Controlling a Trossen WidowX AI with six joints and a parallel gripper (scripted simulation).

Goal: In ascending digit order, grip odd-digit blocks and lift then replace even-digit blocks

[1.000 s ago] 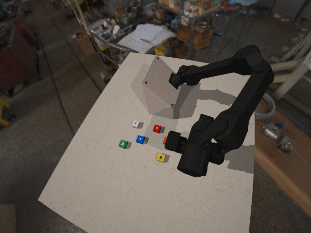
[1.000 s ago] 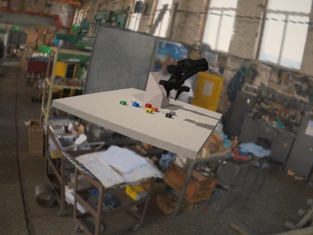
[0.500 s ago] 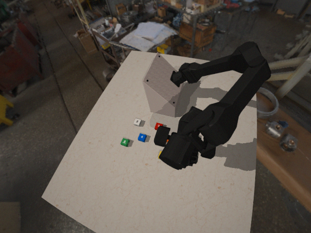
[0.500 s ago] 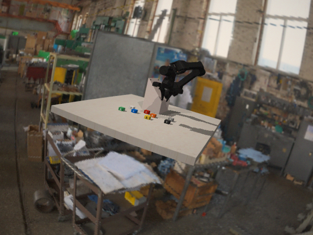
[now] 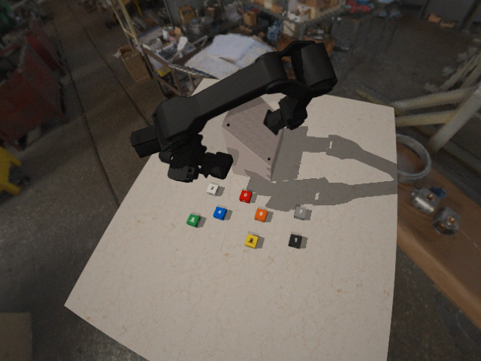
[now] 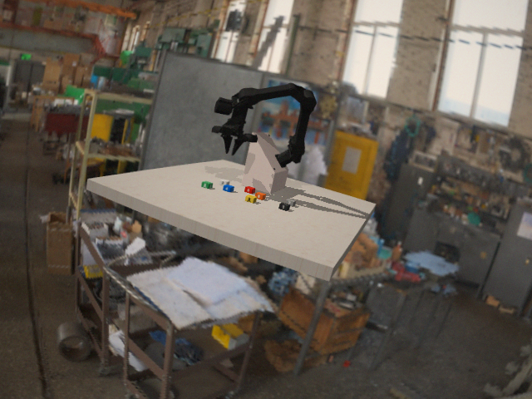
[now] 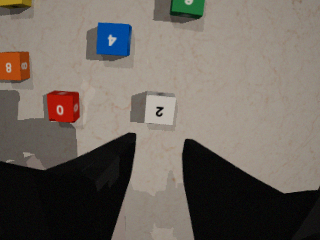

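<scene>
My gripper tip is 12 cm above the white block and 2 cm past it. Also, from my gripper tip: green block 12 cm below, 10 cm ahead, 2 cm to the right; then red block 12 cm below, 11 cm to the left, 2 cm behind; then blue block 12 cm below, 5 cm to the left, 5 cm ahead.
</scene>
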